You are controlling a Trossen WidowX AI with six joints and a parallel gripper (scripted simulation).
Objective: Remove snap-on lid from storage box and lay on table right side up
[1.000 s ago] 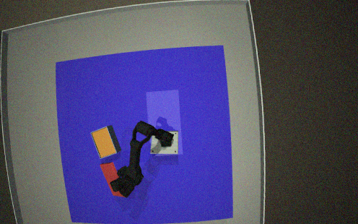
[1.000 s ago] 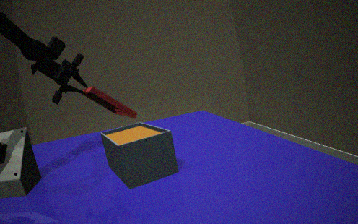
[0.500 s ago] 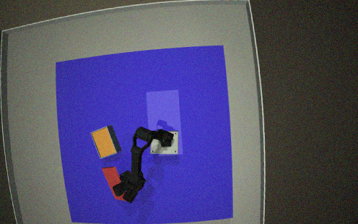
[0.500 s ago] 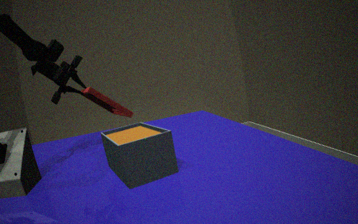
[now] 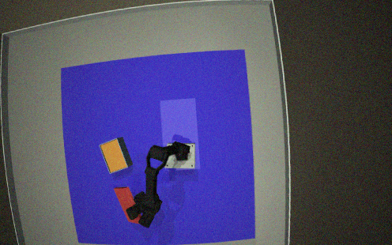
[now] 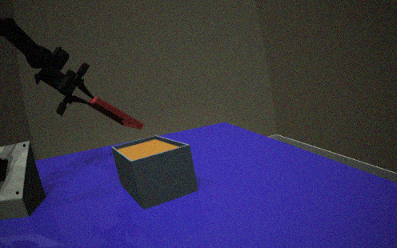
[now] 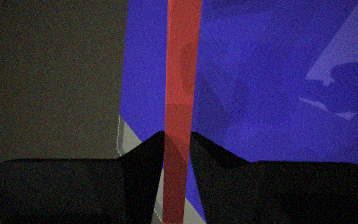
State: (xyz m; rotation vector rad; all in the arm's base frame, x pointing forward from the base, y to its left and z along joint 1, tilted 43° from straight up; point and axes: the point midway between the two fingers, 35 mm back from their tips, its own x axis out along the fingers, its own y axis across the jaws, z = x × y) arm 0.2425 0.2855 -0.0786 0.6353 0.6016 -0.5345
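The lid lies 6 cm ahead of my gripper tip, 5 cm below it and 2 cm to the left of it. Round my gripper tip: storage box 27 cm to the right, 18 cm below, 16 cm ahead.
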